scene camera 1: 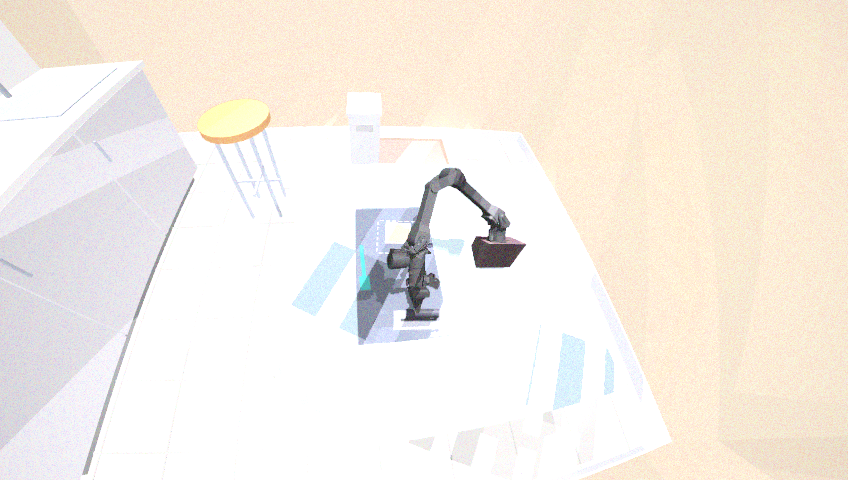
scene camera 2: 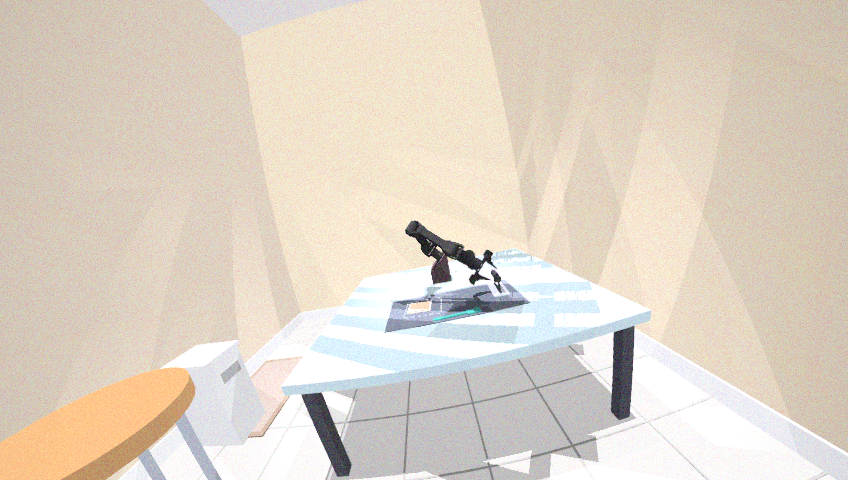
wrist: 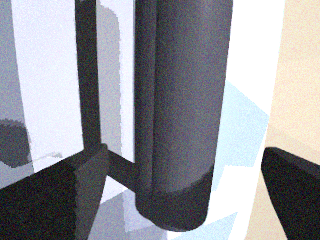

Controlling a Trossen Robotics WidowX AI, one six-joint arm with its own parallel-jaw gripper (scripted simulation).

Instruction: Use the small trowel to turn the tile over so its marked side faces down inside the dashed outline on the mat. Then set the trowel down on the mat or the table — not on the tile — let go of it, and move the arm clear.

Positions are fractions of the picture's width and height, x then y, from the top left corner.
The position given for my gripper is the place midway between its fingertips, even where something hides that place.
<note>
My gripper (wrist: 0.58,0.65) is open, with nothing in its grasp. I also see a grey mat (scene camera 1: 0.46,0.61).
The grey mat shows as well in scene camera 2 (scene camera 2: 0.54,0.63).
</note>
